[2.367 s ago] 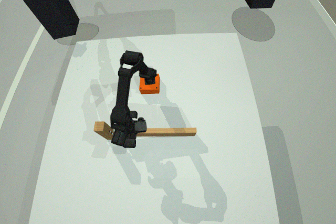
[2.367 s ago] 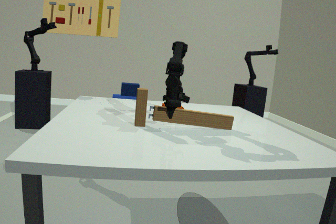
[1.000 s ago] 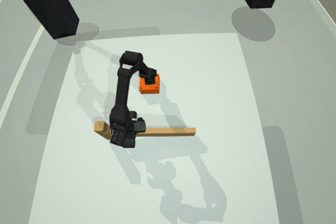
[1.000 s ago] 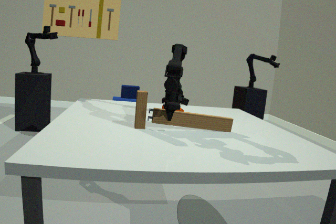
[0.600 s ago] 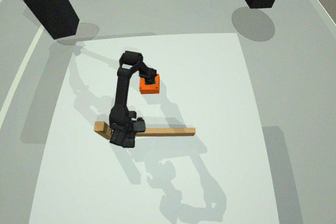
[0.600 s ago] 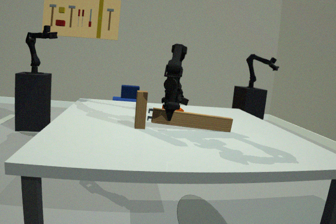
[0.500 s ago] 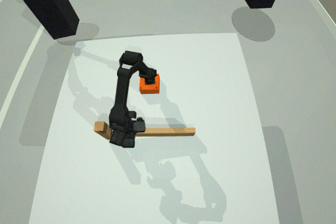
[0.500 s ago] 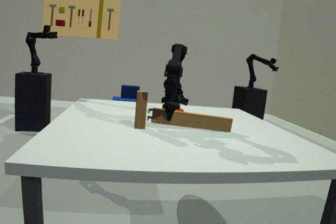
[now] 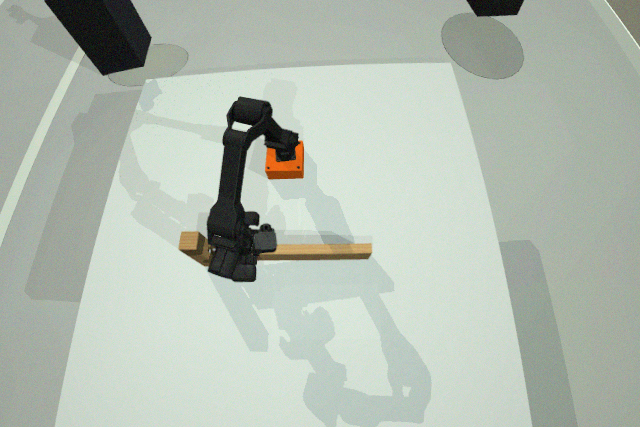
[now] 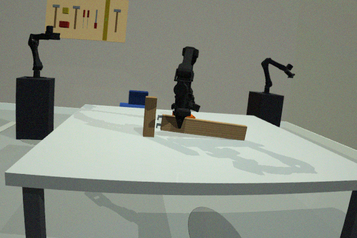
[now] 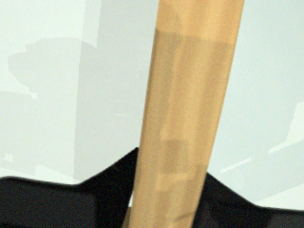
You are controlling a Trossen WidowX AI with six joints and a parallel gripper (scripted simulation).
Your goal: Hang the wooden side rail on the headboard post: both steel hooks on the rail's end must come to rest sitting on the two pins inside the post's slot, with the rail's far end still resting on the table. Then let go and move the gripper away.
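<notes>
The headboard post is 20 mm behind my gripper tip, 140 mm to the right of it and 40 mm above it.
</notes>
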